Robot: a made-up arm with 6 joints. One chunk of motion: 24 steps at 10 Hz.
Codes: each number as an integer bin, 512 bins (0 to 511) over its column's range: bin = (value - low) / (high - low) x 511, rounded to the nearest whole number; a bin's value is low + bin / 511 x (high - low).
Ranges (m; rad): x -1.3..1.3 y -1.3..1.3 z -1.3..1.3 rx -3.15..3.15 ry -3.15..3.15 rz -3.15..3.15
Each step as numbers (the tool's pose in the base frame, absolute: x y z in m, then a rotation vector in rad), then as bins.
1 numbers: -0.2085 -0.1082 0.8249 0.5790 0.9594 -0.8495
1 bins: 215 234 418 302 333 187
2 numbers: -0.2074 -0.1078 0.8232 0.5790 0.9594 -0.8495
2 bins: 215 234 417 302 333 187
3 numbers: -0.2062 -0.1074 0.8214 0.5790 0.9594 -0.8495
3 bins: 215 234 417 302 333 187
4 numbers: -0.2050 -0.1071 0.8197 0.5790 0.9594 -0.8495
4 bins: 215 234 417 302 333 187
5 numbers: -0.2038 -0.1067 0.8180 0.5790 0.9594 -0.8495
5 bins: 215 235 416 302 333 187
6 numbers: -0.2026 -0.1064 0.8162 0.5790 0.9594 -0.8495
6 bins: 216 235 416 302 333 187
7 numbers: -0.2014 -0.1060 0.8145 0.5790 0.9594 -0.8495
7 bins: 216 235 416 302 333 187
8 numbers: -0.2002 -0.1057 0.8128 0.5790 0.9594 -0.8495
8 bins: 216 235 415 302 333 187
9 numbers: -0.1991 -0.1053 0.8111 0.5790 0.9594 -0.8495
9 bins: 216 235 415 302 333 187
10 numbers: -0.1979 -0.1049 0.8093 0.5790 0.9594 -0.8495
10 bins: 217 235 415 302 333 187
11 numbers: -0.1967 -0.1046 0.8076 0.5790 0.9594 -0.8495
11 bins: 217 235 414 302 333 187
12 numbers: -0.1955 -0.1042 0.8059 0.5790 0.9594 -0.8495
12 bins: 217 235 414 302 333 187
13 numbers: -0.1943 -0.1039 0.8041 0.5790 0.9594 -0.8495
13 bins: 217 235 414 302 333 187
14 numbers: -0.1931 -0.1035 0.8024 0.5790 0.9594 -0.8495
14 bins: 218 235 413 302 333 187
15 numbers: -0.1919 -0.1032 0.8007 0.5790 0.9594 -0.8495
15 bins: 218 235 413 302 333 187
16 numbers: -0.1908 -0.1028 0.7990 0.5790 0.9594 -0.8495
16 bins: 218 235 413 302 333 187
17 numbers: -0.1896 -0.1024 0.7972 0.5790 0.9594 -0.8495
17 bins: 218 235 412 302 333 187
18 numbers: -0.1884 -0.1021 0.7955 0.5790 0.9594 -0.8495
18 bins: 218 235 412 302 333 187
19 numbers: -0.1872 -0.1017 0.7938 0.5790 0.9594 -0.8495
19 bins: 219 236 412 302 333 187
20 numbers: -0.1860 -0.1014 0.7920 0.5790 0.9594 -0.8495
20 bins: 219 236 411 302 333 187
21 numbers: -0.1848 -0.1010 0.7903 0.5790 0.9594 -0.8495
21 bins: 219 236 411 302 333 187
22 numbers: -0.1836 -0.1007 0.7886 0.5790 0.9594 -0.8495
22 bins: 219 236 410 302 333 187
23 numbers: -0.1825 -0.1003 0.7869 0.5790 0.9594 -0.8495
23 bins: 220 236 410 302 333 187
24 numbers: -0.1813 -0.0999 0.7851 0.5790 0.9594 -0.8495
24 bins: 220 236 410 302 333 187
